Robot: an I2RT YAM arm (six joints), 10 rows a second.
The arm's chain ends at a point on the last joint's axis. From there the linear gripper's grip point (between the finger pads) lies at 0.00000 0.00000 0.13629 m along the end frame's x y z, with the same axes.
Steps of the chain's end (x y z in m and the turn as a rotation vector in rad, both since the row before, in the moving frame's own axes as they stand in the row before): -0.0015, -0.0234, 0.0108, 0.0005, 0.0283, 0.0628; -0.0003, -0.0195, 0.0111, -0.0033, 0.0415, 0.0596; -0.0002, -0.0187, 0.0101, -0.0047, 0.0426, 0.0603; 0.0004, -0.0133, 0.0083, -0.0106, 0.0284, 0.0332; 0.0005, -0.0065, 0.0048, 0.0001, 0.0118, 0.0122; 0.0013, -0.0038, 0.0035, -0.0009, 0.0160, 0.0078
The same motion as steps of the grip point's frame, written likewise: 0.0024, -0.0233, 0.0107, 0.0005, 0.0283, 0.0628; 0.0053, -0.0189, 0.0110, -0.0033, 0.0415, 0.0596; 0.0056, -0.0179, 0.0100, -0.0047, 0.0426, 0.0603; 0.0042, -0.0118, 0.0082, -0.0106, 0.0284, 0.0332; 0.0021, -0.0065, 0.0048, 0.0001, 0.0118, 0.0122; 0.0035, -0.0037, 0.0035, -0.0009, 0.0160, 0.0078
